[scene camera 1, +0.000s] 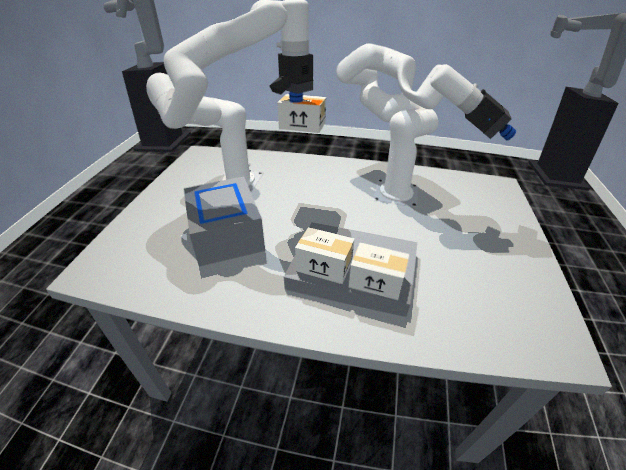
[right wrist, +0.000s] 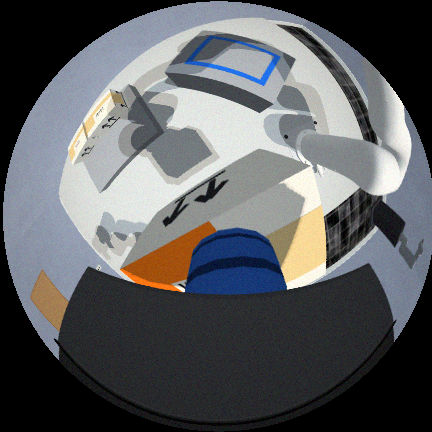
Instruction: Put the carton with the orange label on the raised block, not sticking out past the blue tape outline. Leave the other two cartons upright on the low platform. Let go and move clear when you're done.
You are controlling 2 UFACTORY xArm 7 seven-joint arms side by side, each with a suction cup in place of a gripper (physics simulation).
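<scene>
The carton with the orange label hangs upright in the air under my right gripper, whose blue suction cup is shut on its top. It is high above the table, behind the low platform in scene camera 1. The raised block stands at the left in scene camera 1, with the blue tape outline on its top. The other two cartons stand upright on the low platform. My left gripper is open, in the air at the right.
The white table carries both arm bases. The left arm's base is behind the platform, and the right arm's base is behind the raised block. Two dark pedestals with grey arms stand beyond the table.
</scene>
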